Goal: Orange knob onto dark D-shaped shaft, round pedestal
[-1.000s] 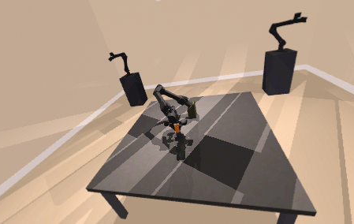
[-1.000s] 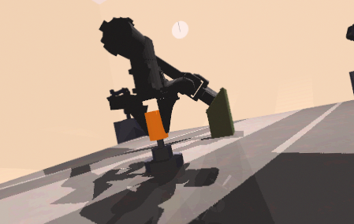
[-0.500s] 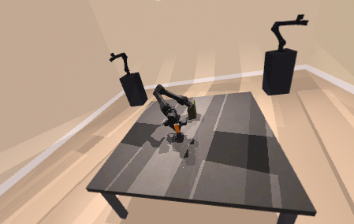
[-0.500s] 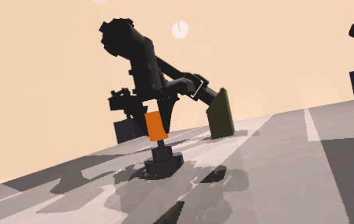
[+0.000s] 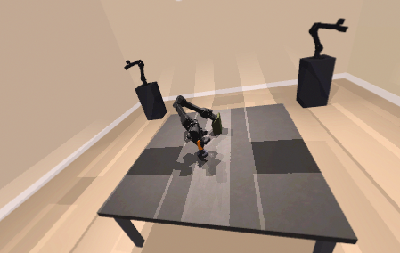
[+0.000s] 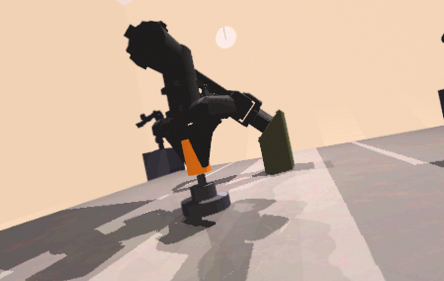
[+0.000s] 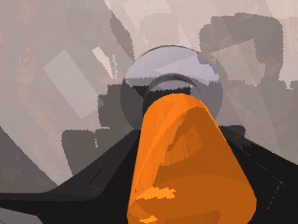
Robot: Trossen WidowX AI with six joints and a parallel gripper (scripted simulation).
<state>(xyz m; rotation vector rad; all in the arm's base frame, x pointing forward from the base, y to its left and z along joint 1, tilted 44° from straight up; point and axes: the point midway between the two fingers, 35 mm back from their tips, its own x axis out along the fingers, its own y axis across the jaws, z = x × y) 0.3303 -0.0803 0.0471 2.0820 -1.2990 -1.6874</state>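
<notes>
The orange knob lies 2 cm above my gripper tip. From my gripper tip the other things lie so: pedestal 4 cm below.
</notes>
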